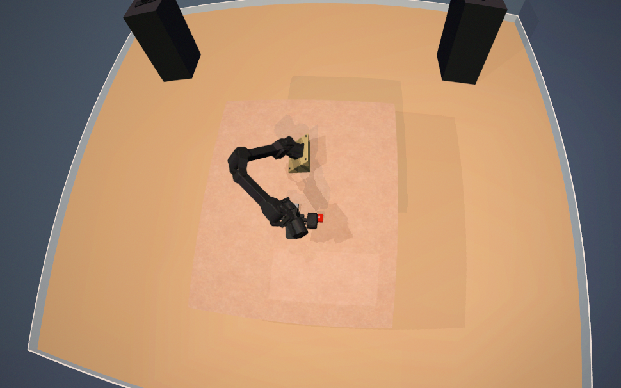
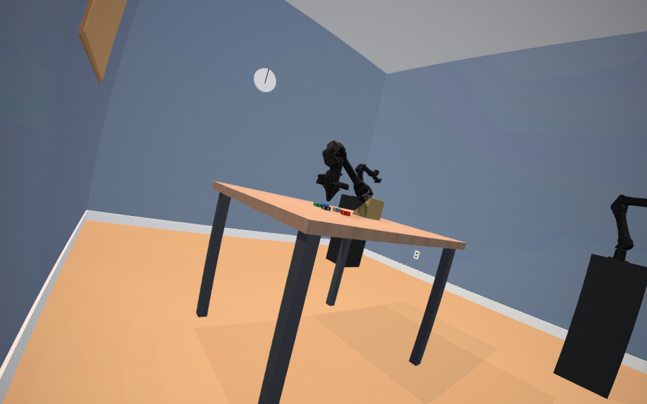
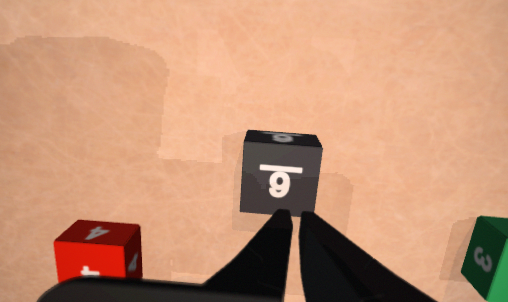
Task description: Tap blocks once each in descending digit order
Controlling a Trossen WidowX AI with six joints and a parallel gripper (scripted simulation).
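Now: gripper tip 30 mm above the black block. Round my gripper tip: grey block (90 mm behind, 20 mm to the right, 30 mm below); green block (30 mm behind, 110 mm to the right, 30 mm below); red block (50 mm behind, 90 mm to the left, 30 mm below).
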